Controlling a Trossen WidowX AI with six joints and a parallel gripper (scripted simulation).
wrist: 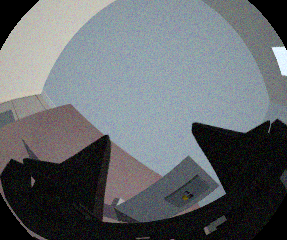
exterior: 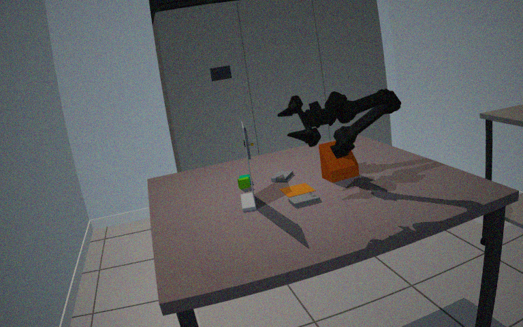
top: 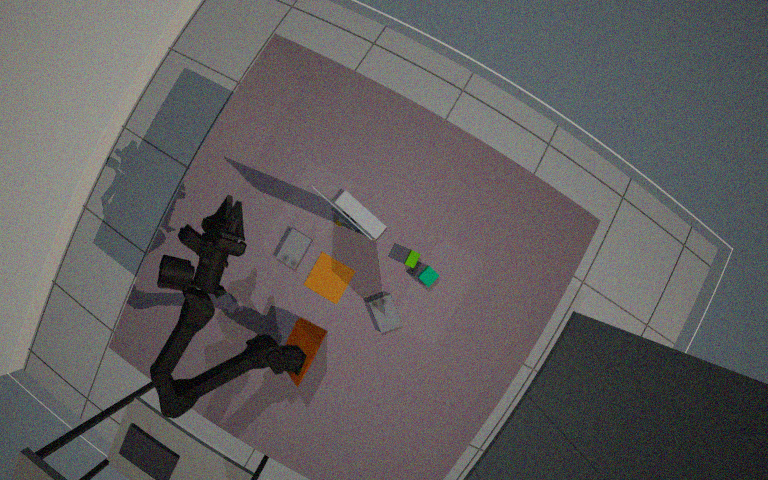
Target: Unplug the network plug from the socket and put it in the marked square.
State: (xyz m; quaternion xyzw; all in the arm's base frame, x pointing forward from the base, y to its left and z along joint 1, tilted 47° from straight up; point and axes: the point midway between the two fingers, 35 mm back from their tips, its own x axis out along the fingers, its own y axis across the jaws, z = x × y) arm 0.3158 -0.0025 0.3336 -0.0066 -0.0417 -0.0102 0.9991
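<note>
My gripper tip is now 5 cm short of the grey network plug, 22 cm to the left of it and 9 cm above it. From my gripper tip the other things lie so: orange marked square (13 cm behind, 22 cm to the right, 33 cm below); upright panel (7 cm ahead, 23 cm to the right, 18 cm below).
</note>
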